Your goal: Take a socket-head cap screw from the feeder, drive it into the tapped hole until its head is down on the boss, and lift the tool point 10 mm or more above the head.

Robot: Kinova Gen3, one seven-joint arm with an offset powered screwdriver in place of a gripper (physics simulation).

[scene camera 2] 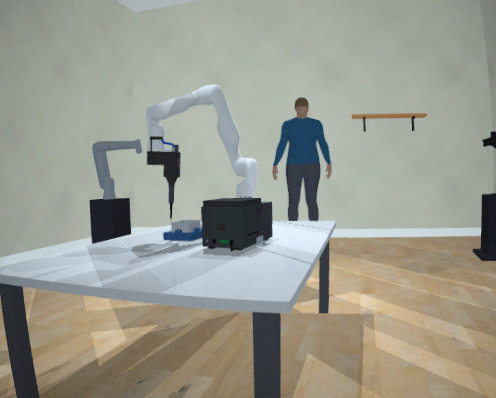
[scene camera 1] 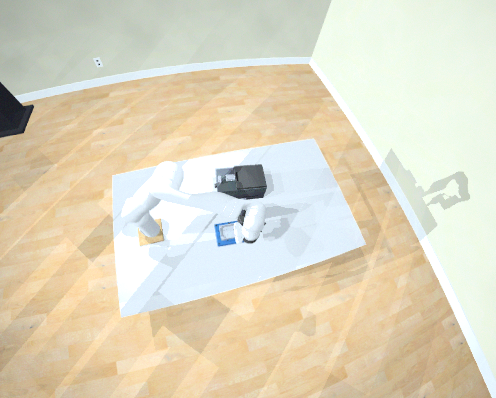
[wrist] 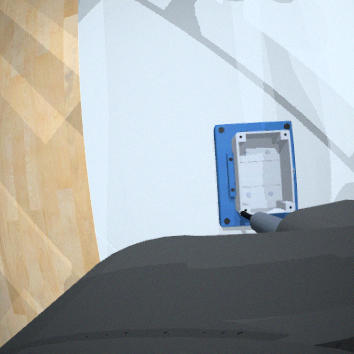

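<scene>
The black screwdriver points straight down in scene camera 2, its tip a little above the light grey box-shaped housing. In the wrist view the tip overlaps the housing's lower-left corner boss, hiding much of that corner. Dark holes show in the other three corner bosses. The housing sits in a blue fixture. The dark screw feeder stands apart from it on the table. Whether a cap screw is on the tip is too small to tell.
The white table carries the arm's wooden base plate. In scene camera 2 a person, a grey arm on a dark pedestal and a wall shelf show beyond the table.
</scene>
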